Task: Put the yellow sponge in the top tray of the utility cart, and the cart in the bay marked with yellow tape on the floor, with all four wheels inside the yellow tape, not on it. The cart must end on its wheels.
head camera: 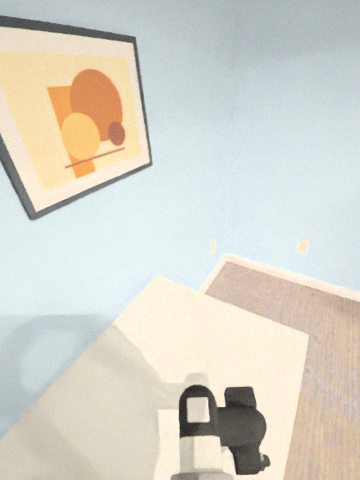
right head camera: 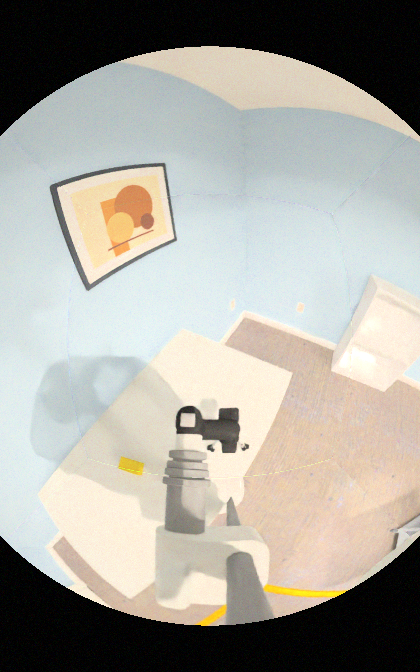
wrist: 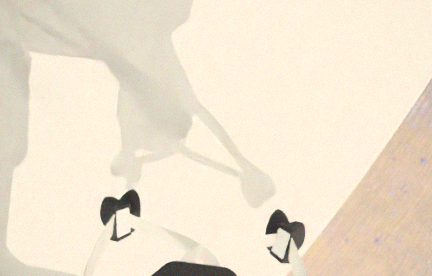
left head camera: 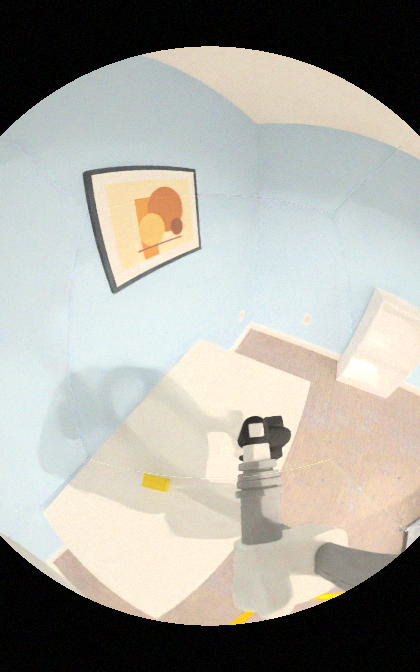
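The yellow sponge [left head camera: 155, 482] [right head camera: 131, 465] lies flat on the pale table, left of the arm, in the shadow of the robot. My gripper [wrist: 203, 217] [right head camera: 228, 446] is open and empty, pointing down above the table near its right edge, to the right of the sponge. The sponge does not show in the wrist view. Parts of the yellow floor tape [left head camera: 327, 596] [right head camera: 305, 593] show at the bottom, partly hidden by the arm. A grey piece at the right edge, perhaps part of the utility cart [left head camera: 413, 535] [right head camera: 407, 535], is mostly cut off.
The pale table [head camera: 240, 345] [left head camera: 135, 560] [right head camera: 110, 550] stands against the blue wall, under a framed picture [head camera: 95, 110] [left head camera: 165, 210]. A white shelf unit [left head camera: 362, 340] [right head camera: 356, 332] stands at the far right. Wooden floor [head camera: 330, 400] runs along the table's right side.
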